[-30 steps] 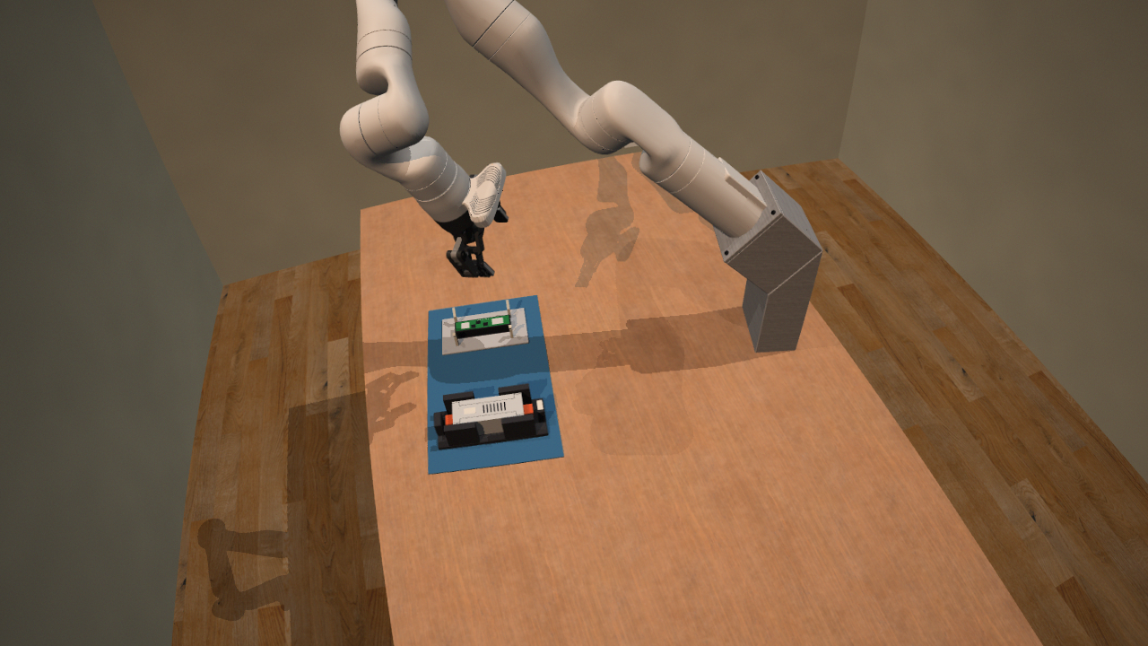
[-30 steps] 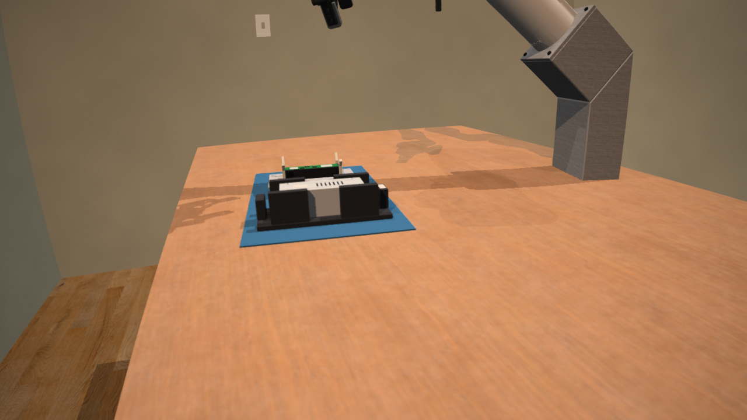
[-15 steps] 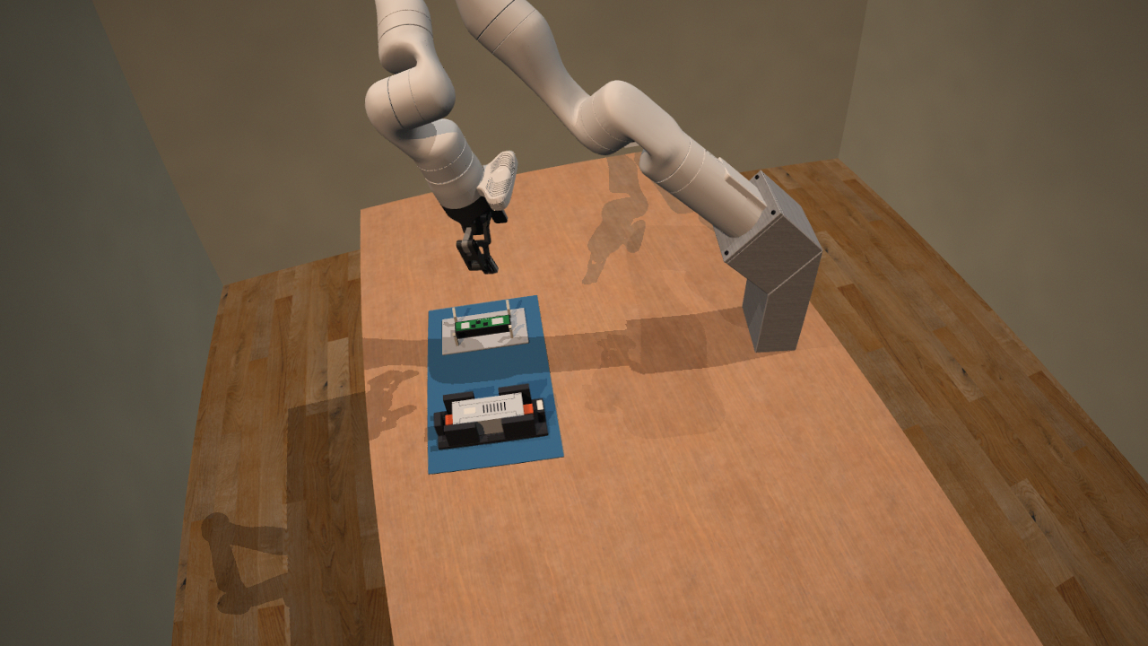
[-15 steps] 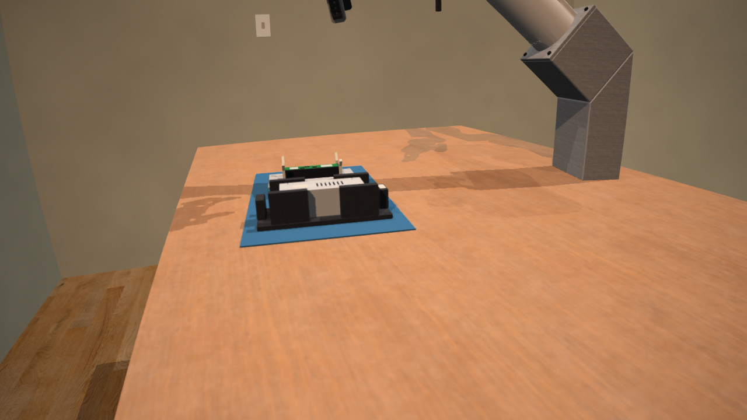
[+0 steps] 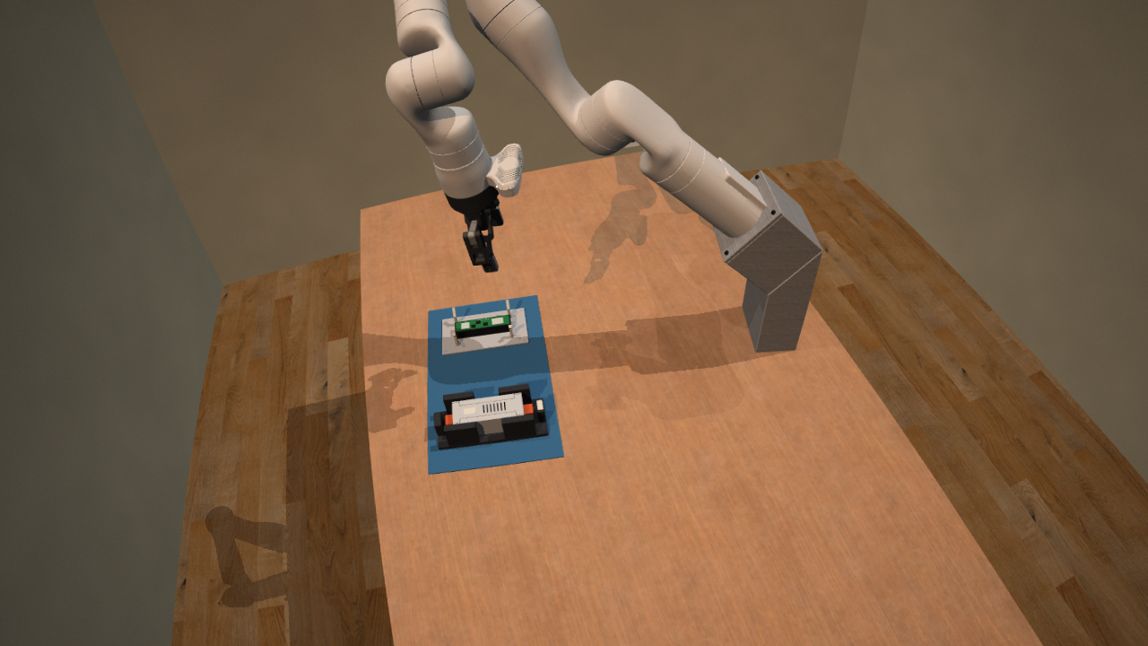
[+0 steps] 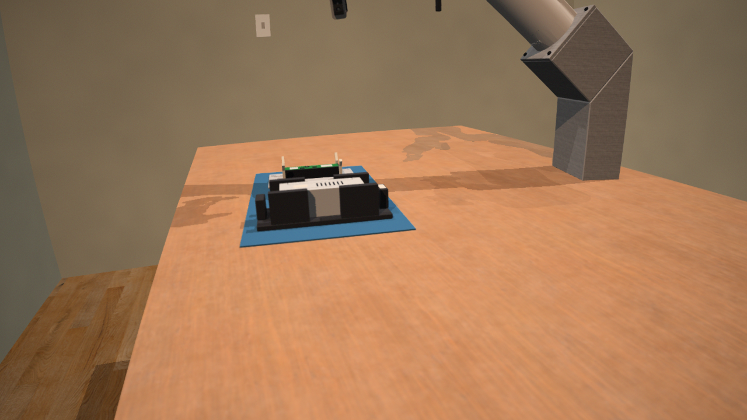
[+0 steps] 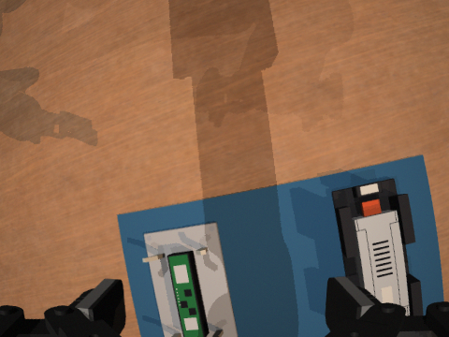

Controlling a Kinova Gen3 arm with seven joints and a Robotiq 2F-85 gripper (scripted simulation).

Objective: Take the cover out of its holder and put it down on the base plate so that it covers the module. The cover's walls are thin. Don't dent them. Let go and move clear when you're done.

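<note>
Right now my hand is 50 mm short of the light grey cover, 120 mm to the right of it and 270 mm above it.
</note>
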